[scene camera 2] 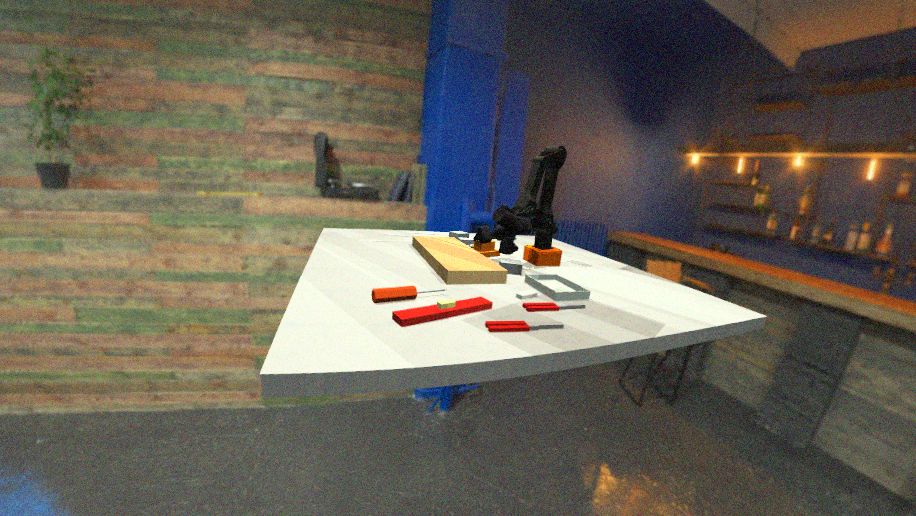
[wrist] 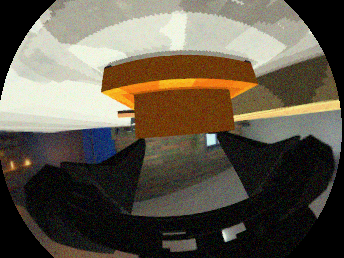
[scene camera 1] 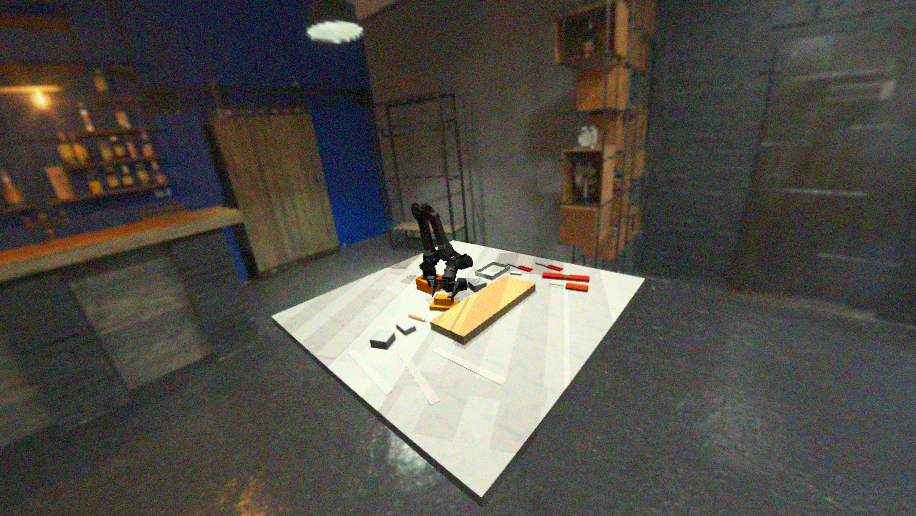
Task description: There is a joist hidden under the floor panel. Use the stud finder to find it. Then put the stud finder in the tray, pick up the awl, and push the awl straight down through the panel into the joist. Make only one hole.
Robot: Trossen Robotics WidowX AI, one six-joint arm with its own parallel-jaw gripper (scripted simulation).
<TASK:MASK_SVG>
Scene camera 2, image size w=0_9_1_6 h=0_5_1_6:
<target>my gripper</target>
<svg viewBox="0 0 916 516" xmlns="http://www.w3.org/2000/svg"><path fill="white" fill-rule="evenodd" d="M477 227L478 232L473 238L474 241L480 241L483 244L491 242L492 239L497 239L501 241L499 253L512 255L514 254L513 252L518 251L518 247L514 242L516 236L512 236L507 228L501 225L494 225L494 232L491 232L489 226Z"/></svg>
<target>red level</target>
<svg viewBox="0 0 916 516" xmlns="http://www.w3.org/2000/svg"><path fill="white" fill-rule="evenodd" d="M493 302L483 297L461 301L439 301L437 305L393 311L392 320L400 327L406 327L438 319L453 318L491 310Z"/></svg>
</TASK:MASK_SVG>
